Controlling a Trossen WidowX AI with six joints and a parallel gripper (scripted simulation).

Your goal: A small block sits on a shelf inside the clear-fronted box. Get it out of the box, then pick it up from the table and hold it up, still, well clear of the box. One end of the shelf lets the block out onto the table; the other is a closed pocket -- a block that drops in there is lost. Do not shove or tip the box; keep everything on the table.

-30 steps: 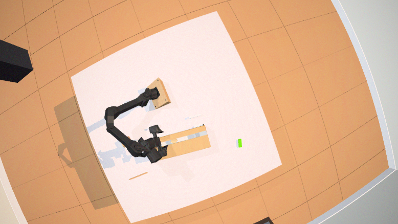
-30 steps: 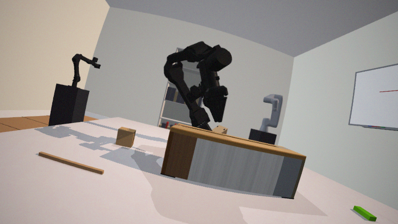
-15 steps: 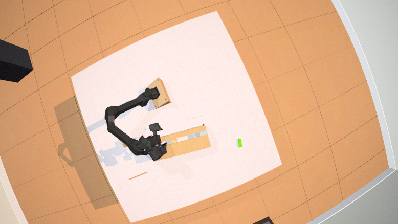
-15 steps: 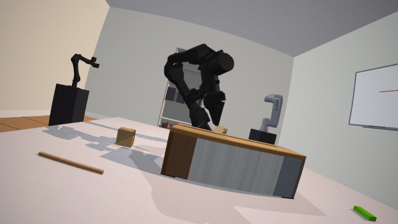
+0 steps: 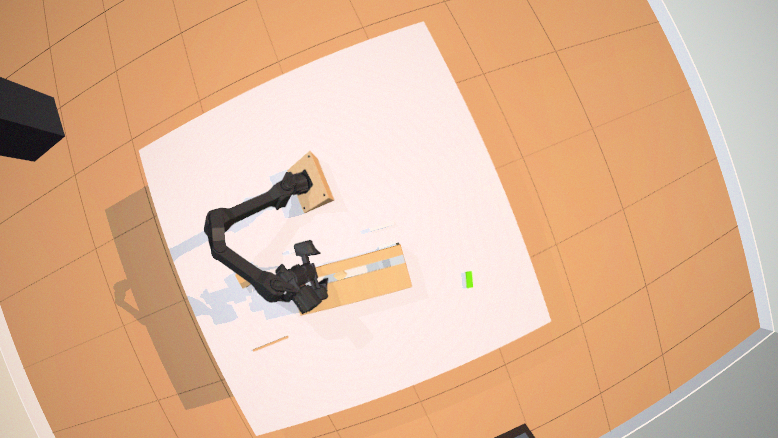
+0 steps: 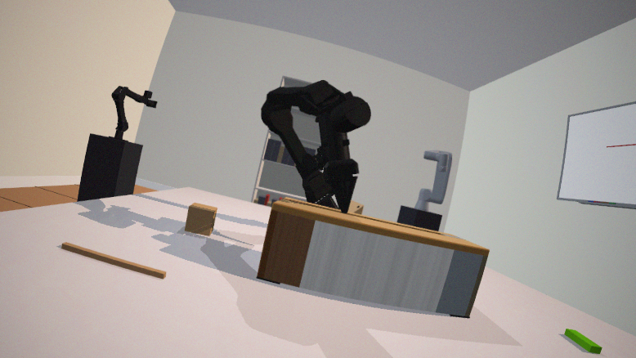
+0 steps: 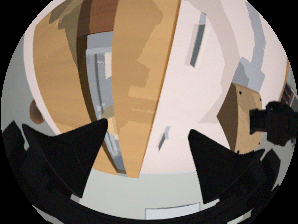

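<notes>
Right now the wooden box is 70 mm below my gripper tip, 60 mm to the left of it and 50 mm ahead of it. Round my gripper tip: thin wooden stick 360 mm to the right, 170 mm ahead, 120 mm below.
</notes>
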